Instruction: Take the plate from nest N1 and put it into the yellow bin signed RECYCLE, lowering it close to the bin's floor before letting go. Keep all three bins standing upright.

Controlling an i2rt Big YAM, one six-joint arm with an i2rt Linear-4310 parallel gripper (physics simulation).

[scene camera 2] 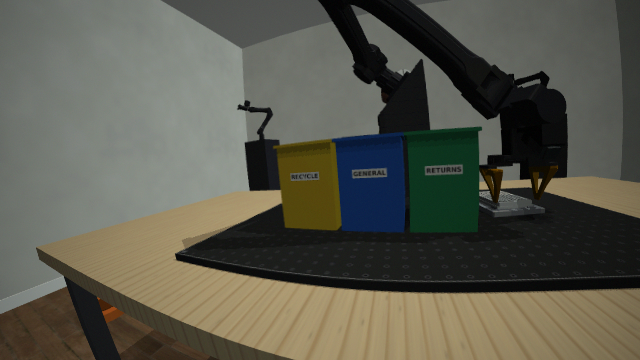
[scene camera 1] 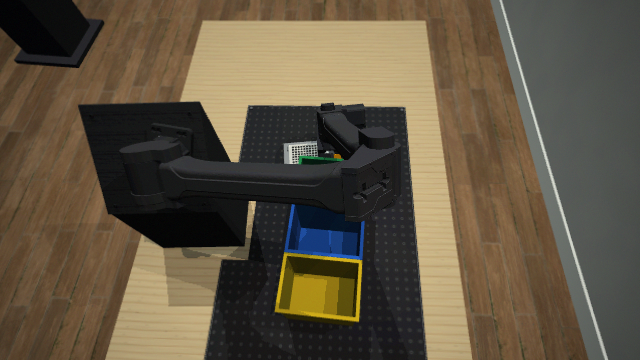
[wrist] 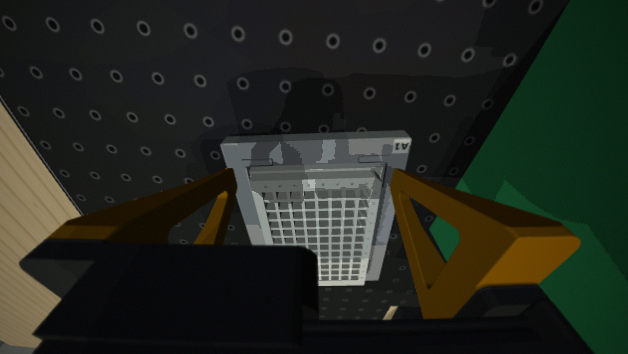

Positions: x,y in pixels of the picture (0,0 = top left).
Labels:
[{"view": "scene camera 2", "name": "my gripper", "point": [516,201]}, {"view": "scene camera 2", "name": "blue general bin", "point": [370,168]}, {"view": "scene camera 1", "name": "blue general bin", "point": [312,231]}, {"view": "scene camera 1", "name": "yellow recycle bin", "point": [323,289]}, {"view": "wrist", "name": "my gripper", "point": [313,177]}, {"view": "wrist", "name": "green returns bin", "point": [550,153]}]

